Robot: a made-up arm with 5 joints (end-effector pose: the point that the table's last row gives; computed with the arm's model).
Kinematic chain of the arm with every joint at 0, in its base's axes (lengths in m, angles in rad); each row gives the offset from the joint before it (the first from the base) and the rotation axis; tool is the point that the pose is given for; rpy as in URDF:
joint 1: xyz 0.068 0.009 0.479 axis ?
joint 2: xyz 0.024 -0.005 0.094 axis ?
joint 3: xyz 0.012 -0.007 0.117 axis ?
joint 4: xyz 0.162 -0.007 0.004 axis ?
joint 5: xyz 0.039 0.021 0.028 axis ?
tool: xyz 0 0.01 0.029 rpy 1.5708 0 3.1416
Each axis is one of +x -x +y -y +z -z.
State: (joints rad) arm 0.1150 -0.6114 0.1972 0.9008 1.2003
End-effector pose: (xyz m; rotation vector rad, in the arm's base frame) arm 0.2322 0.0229 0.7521 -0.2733 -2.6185 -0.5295
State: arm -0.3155 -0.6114 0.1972 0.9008 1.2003
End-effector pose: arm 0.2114 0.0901 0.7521 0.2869 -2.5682 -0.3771
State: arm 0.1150 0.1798 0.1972 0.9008 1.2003
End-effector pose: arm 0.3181 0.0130 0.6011 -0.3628 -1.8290 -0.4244
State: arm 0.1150 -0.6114 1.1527 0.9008 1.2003
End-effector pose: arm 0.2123 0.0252 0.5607 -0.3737 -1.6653 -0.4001
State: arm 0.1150 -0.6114 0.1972 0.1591 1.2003
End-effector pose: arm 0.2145 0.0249 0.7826 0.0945 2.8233 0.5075
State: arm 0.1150 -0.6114 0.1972 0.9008 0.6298
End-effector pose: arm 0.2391 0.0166 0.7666 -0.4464 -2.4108 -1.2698
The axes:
joint 1: -z
joint 2: +y
joint 3: +y
joint 4: +y
joint 5: -x

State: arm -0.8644 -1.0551 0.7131 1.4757 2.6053
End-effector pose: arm 0.1228 0.0859 0.6630 1.4934 -1.5107 1.5644
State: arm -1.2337 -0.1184 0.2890 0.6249 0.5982
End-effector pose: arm 0.1232 0.2469 0.6716 0.7735 -1.8383 -0.3664
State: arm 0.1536 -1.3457 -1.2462 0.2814 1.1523
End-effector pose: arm -0.2003 0.0835 0.7002 -0.3296 0.8453 0.0309
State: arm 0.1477 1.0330 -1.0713 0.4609 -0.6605
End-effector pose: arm 0.4143 -0.0505 0.6688 -0.6781 -1.2809 -2.7259
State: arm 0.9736 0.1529 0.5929 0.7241 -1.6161
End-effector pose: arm 0.1667 -0.1849 0.5447 1.5069 -0.8466 1.6712
